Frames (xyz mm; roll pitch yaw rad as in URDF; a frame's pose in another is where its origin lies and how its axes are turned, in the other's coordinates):
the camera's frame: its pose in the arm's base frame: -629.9 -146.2 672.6 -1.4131 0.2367 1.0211
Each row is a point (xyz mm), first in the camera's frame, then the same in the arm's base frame.
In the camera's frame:
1: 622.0 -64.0 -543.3
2: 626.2 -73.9 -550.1
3: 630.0 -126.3 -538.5
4: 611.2 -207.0 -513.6
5: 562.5 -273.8 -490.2
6: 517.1 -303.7 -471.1
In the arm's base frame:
1: 149.4 79.4 505.2
2: 159.6 80.3 512.7
3: 165.4 95.8 563.9
4: 155.9 103.2 649.6
5: 128.9 83.4 728.7
6: 97.8 59.6 771.0

